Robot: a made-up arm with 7 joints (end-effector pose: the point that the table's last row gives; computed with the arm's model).
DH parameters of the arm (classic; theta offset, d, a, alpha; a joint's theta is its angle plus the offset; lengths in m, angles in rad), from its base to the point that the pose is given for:
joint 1: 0 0.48 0 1.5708
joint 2: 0 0.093 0 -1.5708
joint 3: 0 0.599 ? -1.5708
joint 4: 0 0.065 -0.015 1.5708
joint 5: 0 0.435 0 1.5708
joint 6: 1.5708 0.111 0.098 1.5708
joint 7: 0 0.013 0 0
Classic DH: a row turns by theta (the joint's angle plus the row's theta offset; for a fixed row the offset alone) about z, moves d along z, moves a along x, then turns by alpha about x.
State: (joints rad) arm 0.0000 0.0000 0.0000 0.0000 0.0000 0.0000 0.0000
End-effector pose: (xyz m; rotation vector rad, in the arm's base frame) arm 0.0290 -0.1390 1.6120 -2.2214 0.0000 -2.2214
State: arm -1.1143 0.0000 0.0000 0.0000 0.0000 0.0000 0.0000
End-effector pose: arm -0.1120 -0.0873 1.6120 1.5370 -0.9575 1.5370
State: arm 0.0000 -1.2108 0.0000 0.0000 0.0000 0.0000 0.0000
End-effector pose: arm 1.0697 -0.1390 0.8516 -3.0908 0.0000 -0.5624
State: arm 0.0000 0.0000 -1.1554 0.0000 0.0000 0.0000 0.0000
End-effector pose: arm -0.0304 -0.1381 1.6120 1.5082 -0.9832 1.5083
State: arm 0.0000 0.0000 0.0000 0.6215 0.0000 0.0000 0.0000
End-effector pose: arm 0.3397 -0.1390 1.5135 -2.7943 0.0000 -1.4358
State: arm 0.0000 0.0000 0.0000 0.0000 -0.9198 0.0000 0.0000
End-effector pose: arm -0.0644 -0.1056 1.6120 1.6705 -0.8274 1.6705
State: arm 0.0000 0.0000 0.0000 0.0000 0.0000 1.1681 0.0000
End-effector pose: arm -0.0691 -0.1390 1.5644 -0.6283 0.0000 -3.0781
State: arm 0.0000 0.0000 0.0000 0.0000 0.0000 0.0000 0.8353
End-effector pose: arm 0.0290 -0.1390 1.6120 -1.7270 0.7664 -1.7270
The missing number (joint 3, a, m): 0.031
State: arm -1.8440 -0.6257 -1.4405 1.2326 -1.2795 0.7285 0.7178
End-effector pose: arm -0.7047 -0.4737 1.1233 0.0670 -1.3317 -1.5288
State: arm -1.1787 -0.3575 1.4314 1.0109 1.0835 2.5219 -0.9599
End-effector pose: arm 0.3775 -0.2255 1.1468 1.0227 -1.4975 2.5496
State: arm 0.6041 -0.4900 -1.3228 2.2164 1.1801 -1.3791 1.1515
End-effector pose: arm 0.4321 -0.1434 0.5986 -0.8175 1.1221 2.2649
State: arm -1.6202 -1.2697 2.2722 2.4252 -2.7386 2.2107 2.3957
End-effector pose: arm -0.0260 -0.1821 0.8796 -1.4204 -0.9065 -0.8439
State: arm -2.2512 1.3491 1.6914 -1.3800 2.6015 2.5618 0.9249
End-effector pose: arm 0.1618 0.8519 0.5605 -0.8057 0.3539 0.3798
